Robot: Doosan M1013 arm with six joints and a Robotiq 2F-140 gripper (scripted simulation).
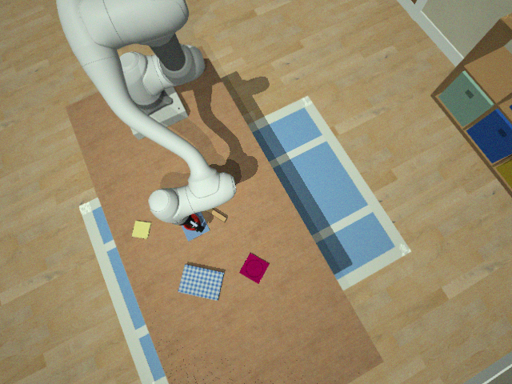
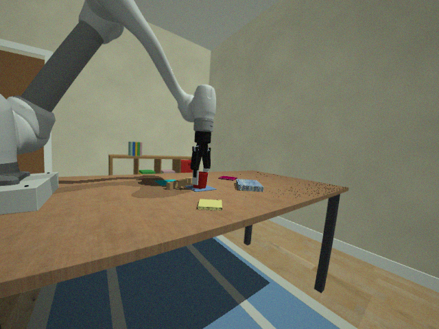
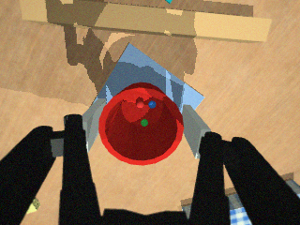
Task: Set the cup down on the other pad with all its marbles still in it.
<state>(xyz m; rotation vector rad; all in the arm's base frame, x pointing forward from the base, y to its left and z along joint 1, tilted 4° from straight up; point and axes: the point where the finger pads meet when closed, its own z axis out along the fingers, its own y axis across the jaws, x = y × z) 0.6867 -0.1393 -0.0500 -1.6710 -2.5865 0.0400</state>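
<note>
My hand is 3 cm above the red cup. From my hand the other things lie so: green marble: 1 cm ahead, 1 cm to the right, 3 cm below; then blue marble: 1 cm to the left, 3 cm below; then red marble: 1 cm behind, 3 cm below.
</note>
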